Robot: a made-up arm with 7 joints.
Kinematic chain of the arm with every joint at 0, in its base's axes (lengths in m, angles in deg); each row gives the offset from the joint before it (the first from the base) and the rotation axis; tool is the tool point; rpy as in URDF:
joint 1: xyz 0 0 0.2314 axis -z
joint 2: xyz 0 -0.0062 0.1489 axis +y
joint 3: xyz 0 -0.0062 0.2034 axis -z
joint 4: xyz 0 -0.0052 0.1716 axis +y
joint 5: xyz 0 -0.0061 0.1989 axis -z
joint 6: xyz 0 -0.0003 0.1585 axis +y
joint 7: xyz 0 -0.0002 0.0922 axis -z
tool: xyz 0 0 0 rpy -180 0 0
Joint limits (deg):
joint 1: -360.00..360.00
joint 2: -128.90..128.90
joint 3: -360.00..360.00
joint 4: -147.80..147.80
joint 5: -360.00..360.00
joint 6: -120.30..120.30
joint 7: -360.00..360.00
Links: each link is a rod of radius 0.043 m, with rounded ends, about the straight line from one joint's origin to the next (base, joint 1, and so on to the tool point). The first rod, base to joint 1, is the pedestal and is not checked.
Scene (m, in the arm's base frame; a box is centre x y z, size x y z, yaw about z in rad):
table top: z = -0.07
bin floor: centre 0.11 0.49 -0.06 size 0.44 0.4 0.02 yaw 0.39
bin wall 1: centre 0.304 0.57 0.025 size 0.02 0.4 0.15 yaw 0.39
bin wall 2: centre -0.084 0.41 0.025 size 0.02 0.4 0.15 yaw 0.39
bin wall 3: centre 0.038 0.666 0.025 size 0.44 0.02 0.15 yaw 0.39
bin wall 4: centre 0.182 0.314 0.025 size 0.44 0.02 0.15 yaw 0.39
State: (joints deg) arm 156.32 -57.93 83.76 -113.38 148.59 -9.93 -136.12
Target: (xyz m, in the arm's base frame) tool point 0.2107 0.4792 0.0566
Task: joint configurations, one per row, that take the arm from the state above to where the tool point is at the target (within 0.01 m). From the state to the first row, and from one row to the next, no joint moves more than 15 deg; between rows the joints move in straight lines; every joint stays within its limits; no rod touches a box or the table.
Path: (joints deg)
1: 142.97 -56.79 73.28 -110.67 148.90 -9.42 -136.12
2: 129.61 -55.65 62.80 -107.95 149.21 -8.91 -136.12
3: 116.26 -54.51 52.33 -105.24 149.52 -8.40 -136.12
4: 102.90 -53.37 41.85 -102.53 149.83 -7.89 -136.12
5: 89.55 -52.23 31.37 -99.81 150.14 -7.38 -136.12
6: 92.24 -65.97 27.96 -92.12 150.34 -7.78 -136.12
7: 94.94 -79.71 24.55 -84.42 150.54 -8.19 -136.12

